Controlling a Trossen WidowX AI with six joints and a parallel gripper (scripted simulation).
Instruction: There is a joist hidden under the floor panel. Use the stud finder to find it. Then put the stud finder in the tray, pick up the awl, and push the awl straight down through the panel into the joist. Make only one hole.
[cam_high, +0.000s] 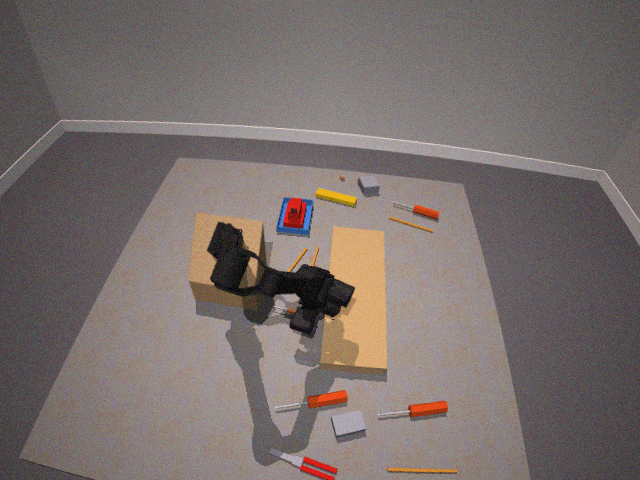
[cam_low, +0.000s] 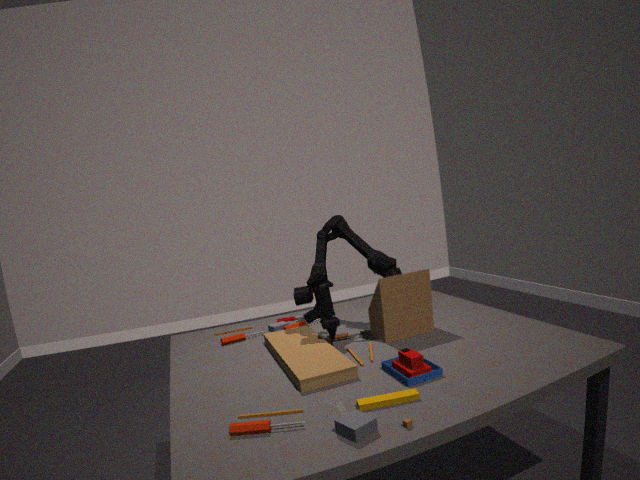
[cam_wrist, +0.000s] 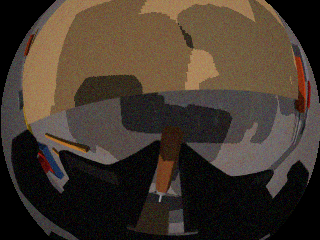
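Right now the awl is 5 cm behind my gripper tip, 1 cm to the left of it and 1 cm above it. Round my gripper tip: blue tray (10 cm behind, 43 cm to the left); red stud finder (10 cm behind, 41 cm to the left, 4 cm above); yellow bar (5 cm ahead, 56 cm to the left).
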